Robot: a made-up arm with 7 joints.
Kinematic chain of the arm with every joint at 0, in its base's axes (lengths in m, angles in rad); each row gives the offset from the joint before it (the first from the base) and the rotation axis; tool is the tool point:
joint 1: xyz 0 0.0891 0 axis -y
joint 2: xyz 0 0.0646 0 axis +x
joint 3: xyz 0 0 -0.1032 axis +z
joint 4: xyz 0 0 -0.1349 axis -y
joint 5: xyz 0 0 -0.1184 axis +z
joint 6: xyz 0 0 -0.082 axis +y
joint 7: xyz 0 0 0 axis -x
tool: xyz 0 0 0
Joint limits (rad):
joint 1: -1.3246..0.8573
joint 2: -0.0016..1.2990
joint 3: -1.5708..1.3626
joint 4: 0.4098..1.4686
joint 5: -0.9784..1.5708
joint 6: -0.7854..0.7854
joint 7: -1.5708..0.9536
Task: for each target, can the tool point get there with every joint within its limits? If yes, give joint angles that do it. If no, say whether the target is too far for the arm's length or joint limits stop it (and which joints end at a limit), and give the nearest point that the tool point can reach.
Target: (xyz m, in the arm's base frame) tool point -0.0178 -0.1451 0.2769
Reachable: no: joint limits stop it (at a limit: joint 1, joint 2, joint 3, joint 4) | nearest point -0.2504 -0.0461 -0.0629 | short by 0.424 m
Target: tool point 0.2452 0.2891 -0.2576
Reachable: yes | joints 0.2536 0.4523 -0.0811 1.0445 0.2342 -0.4871 -0.3609
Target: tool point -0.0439 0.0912 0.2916
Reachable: no: joint limits stop it (at a limit: joint 1, joint 2, joint 4) | nearest point 0.0384 0.4413 0.1497 | short by 0.387 m
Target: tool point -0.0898 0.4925 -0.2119
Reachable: yes | joints -0.6924 0.7013 1.0545 0.7330 -0.0560 -0.6318 0.3122
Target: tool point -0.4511 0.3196 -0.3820
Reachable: no: too far | nearest point -0.3155 0.2697 -0.2672 | short by 0.185 m
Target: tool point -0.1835 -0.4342 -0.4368
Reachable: no: too far | nearest point -0.1211 -0.0327 -0.2883 | short by 0.433 m
